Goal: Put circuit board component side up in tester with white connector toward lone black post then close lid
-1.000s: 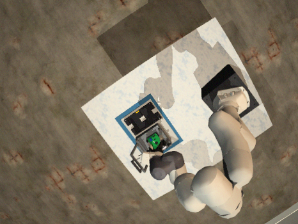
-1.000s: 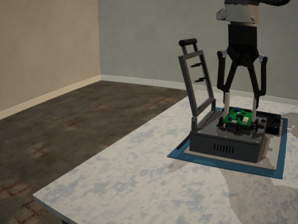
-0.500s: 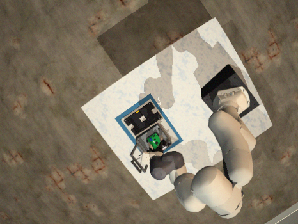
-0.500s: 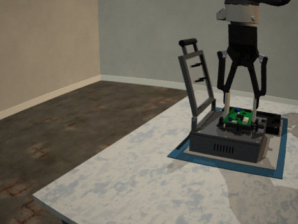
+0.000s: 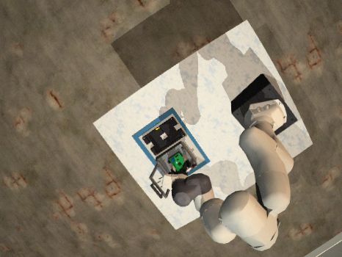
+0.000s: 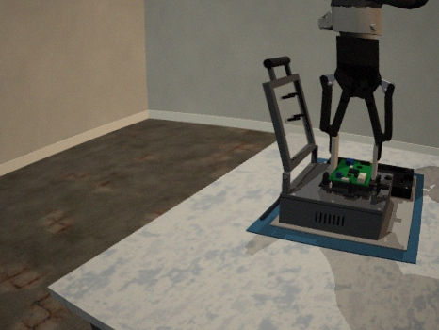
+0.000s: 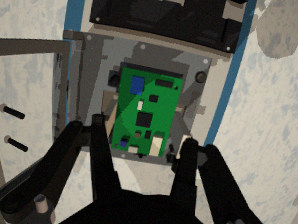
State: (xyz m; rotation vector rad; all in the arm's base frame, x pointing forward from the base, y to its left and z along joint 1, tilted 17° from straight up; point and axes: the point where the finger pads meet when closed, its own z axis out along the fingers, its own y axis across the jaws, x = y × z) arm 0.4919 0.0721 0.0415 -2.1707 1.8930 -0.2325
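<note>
My hand is 2 cm above the green circuit board. Also, from my hand: tester nest 4 cm below, 1 cm to the left, 1 cm ahead; tester lid 12 cm ahead, 8 cm above, 2 cm to the left.
</note>
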